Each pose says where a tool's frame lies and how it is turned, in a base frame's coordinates. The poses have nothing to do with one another.
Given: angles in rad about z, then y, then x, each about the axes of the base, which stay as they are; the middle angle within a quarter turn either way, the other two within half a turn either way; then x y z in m.
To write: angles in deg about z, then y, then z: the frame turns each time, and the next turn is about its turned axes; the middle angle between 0 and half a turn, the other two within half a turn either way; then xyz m. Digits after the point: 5 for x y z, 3 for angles.
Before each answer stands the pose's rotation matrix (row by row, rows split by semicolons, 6 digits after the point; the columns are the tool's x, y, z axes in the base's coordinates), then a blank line. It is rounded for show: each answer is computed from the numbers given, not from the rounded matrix.
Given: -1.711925, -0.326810, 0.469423, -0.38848, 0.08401, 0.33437
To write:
-0.133216 0.937655 -0.321024; -0.862536 -0.269223 -0.428428; -0.488145 0.219821 0.844626

-126.844, 32.368, 24.243, -0.38848, 0.08401, 0.33437
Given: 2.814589, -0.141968, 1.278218, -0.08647, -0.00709, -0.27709
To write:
-0.937482 -0.317975 -0.141492; 0.220943 -0.229621 -0.947870; 0.268910 -0.919873 0.285520

-98.490, 73.410, -106.295, -0.08647, -0.00709, -0.27709
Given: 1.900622, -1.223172, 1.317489, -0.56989, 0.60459, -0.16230
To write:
-0.110334 -0.322303 -0.940185; 0.531887 0.779956 -0.329794; 0.839597 -0.536460 0.085373

-160.670, 85.103, -147.423, -0.56989, 0.60459, -0.16230
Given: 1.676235, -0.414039, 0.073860, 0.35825, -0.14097, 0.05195
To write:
-0.096351 -0.910419 -0.402310; 0.994860 -0.075434 -0.067558; 0.031158 -0.406752 0.913007

-170.468, 24.076, -94.380, 0.35825, -0.14097, 0.05195
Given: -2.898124, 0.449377, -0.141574, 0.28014, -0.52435, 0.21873
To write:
-0.874154 0.217136 0.434404; -0.179171 -0.975574 0.127093; 0.451390 0.033266 0.891706

16.308, 26.912, 175.785, 0.28014, -0.52435, 0.21873
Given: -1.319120, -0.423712, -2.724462, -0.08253, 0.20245, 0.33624
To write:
0.227006 0.882851 -0.411147; 0.926934 -0.066351 0.369312; 0.298768 -0.464942 -0.833407

138.068, 146.450, -122.724, -0.08253, 0.20245, 0.33624
